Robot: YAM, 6 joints.
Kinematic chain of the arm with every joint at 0, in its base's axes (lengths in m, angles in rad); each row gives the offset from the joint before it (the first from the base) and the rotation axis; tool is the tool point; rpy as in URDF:
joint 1: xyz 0 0 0.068 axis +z
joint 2: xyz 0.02 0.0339 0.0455 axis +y
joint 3: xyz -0.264 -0.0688 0 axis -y
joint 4: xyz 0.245 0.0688 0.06 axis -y
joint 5: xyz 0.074 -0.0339 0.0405 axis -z
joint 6: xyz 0.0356 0 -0.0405 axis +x
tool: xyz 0 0 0 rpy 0 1.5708 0
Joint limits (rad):
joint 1: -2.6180..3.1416
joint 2: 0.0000..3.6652
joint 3: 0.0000..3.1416
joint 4: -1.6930..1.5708
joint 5: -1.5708..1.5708
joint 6: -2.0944..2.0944
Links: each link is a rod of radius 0.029 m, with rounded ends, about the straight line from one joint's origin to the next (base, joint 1, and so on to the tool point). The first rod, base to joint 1, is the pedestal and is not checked.
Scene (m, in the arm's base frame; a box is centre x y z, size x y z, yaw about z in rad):
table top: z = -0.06
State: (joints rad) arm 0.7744 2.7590 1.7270 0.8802 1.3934 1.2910
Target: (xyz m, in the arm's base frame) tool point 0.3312 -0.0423 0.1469
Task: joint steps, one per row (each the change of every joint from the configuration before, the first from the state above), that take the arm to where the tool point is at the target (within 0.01 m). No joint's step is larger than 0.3 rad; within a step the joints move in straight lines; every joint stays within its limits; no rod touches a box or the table.
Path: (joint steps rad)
1: -0.1987 -0.2150 -0.2443 0.0076 0.0443 0.0000
2: -0.1986 -0.2150 -0.2444 0.0077 0.0444 0.0000
3: -0.1987 -0.2150 -0.2443 0.0076 0.0443 0.0000
4: -0.1986 -0.2150 -0.2443 0.0077 0.0444 0.0000

